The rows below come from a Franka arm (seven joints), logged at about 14 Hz.
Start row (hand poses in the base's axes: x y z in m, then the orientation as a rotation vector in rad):
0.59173, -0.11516, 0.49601, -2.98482, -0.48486, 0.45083
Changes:
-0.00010, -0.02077, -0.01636, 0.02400, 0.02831, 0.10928
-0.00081, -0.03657, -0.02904, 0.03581, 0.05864, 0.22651
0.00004, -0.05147, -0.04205, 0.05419, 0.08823, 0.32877
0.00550, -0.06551, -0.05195, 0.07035, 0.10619, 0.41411
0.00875, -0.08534, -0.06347, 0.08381, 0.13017, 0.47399
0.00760, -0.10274, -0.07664, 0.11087, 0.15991, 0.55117
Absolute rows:
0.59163, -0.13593, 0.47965, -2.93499, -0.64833, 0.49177
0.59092, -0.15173, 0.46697, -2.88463, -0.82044, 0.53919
0.59177, -0.16663, 0.45396, -2.82329, -0.96736, 0.58015
0.59723, -0.18067, 0.44406, -2.76834, -1.08826, 0.60297
0.60048, -0.20050, 0.43254, -2.71982, -1.16977, 0.63353
0.59933, -0.21790, 0.41937, -2.64522, -1.27108, 0.66574

